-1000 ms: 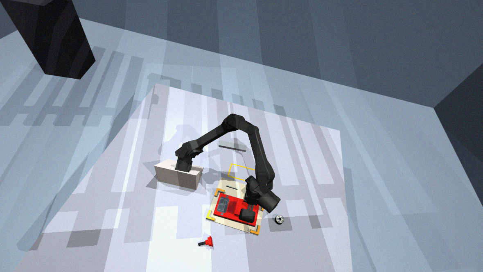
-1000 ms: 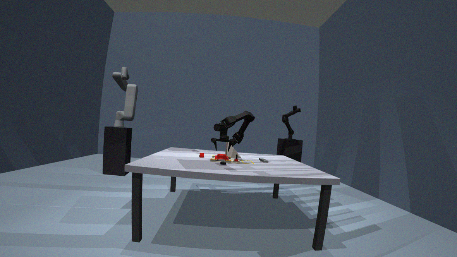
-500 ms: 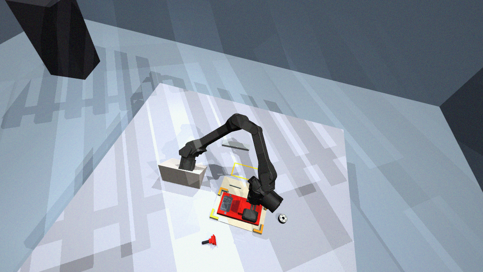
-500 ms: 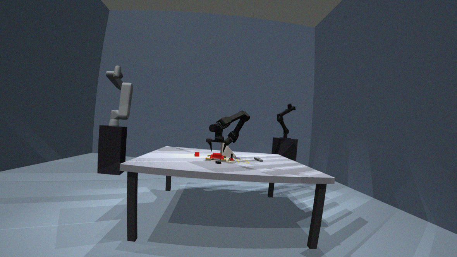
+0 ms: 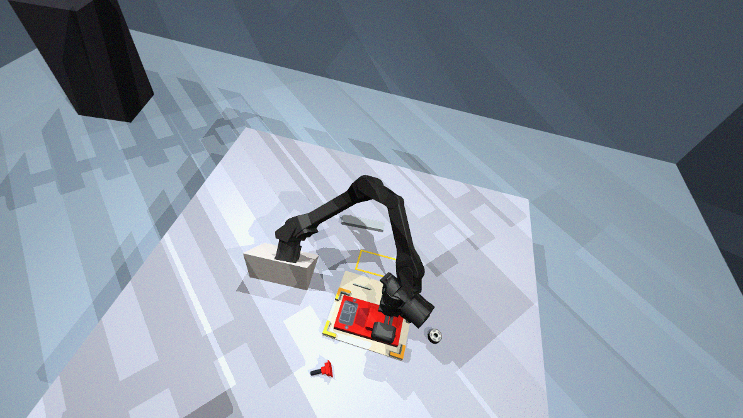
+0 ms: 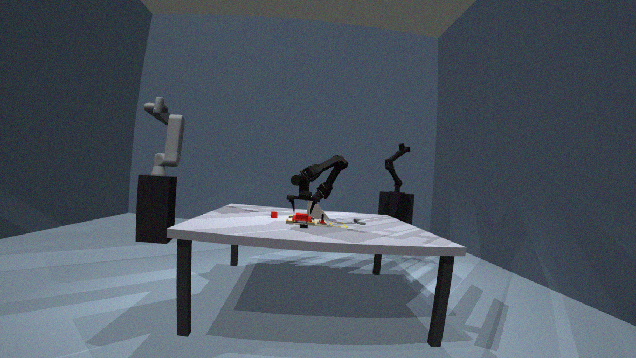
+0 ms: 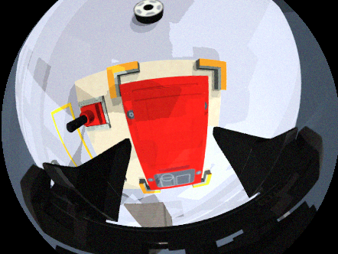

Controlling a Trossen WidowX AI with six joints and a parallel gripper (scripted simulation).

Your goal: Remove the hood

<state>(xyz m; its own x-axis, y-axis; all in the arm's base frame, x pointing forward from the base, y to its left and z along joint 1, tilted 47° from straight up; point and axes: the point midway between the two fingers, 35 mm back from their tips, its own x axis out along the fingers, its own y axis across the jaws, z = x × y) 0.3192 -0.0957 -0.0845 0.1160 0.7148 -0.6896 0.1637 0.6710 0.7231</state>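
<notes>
Now: the flat red hood 10 mm below my gripper tip. From my gripper tip the other things lie so: small wheel (170 mm ahead, 40 mm below, 20 mm to the right).
</notes>
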